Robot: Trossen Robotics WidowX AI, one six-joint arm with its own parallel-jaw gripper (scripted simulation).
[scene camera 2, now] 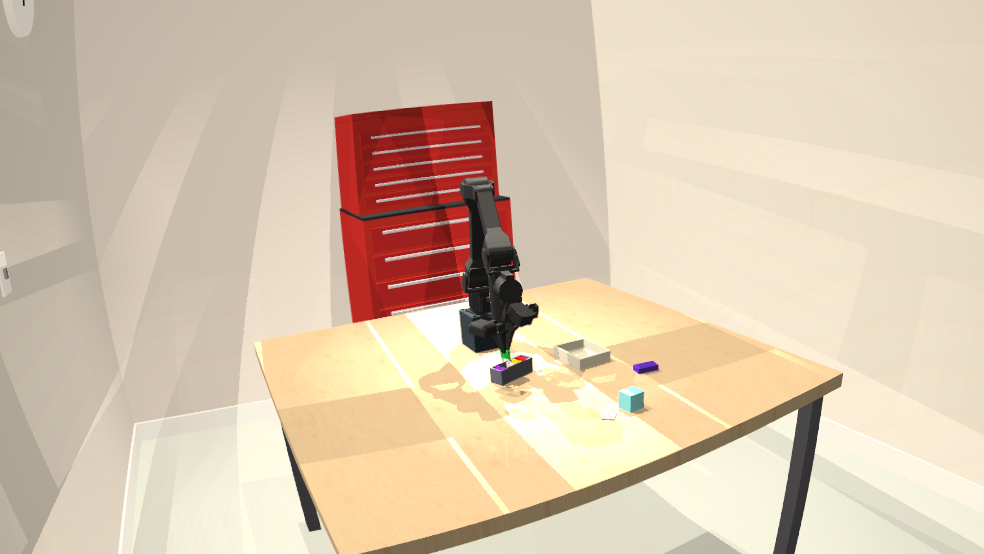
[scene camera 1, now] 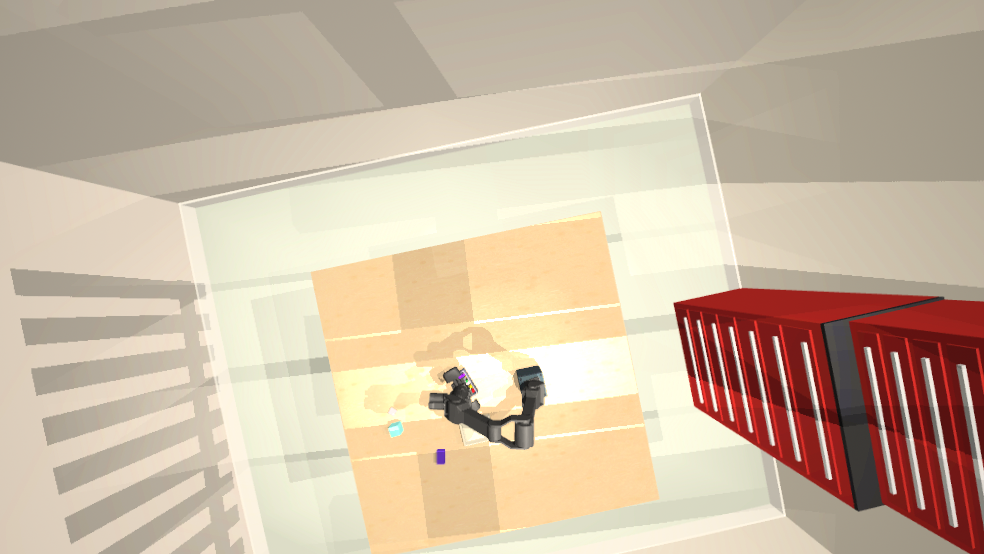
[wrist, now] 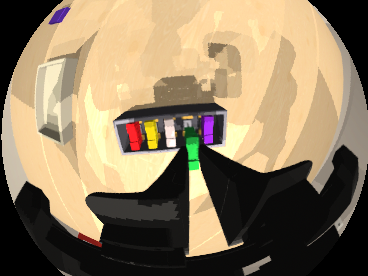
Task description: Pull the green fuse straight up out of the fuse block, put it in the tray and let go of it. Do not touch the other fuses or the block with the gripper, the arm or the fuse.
Labels:
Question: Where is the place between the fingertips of the gripper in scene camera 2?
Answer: At 505,352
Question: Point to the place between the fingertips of the gripper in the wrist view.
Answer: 192,150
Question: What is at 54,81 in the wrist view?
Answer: A white tray.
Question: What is the gripper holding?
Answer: A green fuse.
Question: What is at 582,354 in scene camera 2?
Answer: A white tray.

